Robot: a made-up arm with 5 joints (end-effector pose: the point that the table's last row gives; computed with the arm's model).
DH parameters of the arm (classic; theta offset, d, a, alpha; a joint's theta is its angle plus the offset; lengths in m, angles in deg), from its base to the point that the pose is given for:
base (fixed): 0 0.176 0 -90
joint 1: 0 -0.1 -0.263 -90
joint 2: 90 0.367 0.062 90
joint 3: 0 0.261 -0.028 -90
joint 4: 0 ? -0.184 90
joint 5: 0 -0.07 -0.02 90
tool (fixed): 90 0.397 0 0
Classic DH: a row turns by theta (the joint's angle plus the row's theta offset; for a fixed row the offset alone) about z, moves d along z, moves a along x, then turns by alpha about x.
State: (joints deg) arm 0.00 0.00 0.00 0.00 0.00
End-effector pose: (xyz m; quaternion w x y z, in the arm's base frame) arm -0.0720 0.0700 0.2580 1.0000 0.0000 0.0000 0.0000
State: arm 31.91 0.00 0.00 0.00 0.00
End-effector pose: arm -0.0178 0.0700 0.2837 0.9615 0.0000 0.2749 0.0000
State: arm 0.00 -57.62 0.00 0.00 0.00
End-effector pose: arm -0.3043 0.1523 0.2580 0.8762 0.0000 0.0000 0.4819
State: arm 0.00 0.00 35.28 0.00 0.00
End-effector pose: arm -0.0720 -0.2319 0.3095 0.9530 0.3030 0.0000 0.0000
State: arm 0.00 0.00 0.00 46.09 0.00
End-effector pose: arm 0.0964 0.0579 0.2580 0.9202 0.0000 0.0000 -0.3915
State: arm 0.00 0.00 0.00 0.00 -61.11
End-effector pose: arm -0.0720 0.4073 0.0353 0.8611 -0.5084 0.0000 0.0000
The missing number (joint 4, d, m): -0.052
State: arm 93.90 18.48 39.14 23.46 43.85
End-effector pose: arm -0.0892 -0.4329 0.3815 0.5540 0.2036 0.4284 -0.6842
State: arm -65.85 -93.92 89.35 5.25 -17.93
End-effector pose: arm 0.0863 0.1535 0.3589 0.7267 -0.0008 0.0671 0.6837
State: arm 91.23 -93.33 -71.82 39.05 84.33
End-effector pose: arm -0.2404 -0.0261 0.4640 0.5919 0.6688 0.3907 0.2232
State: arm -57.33 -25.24 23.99 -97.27 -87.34
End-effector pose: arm 0.0608 -0.4006 -0.4103 0.0739 -0.4354 -0.8161 0.3728
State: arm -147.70 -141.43 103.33 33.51 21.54
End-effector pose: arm 0.3002 0.4410 0.4060 0.9274 -0.3042 -0.0979 0.1945
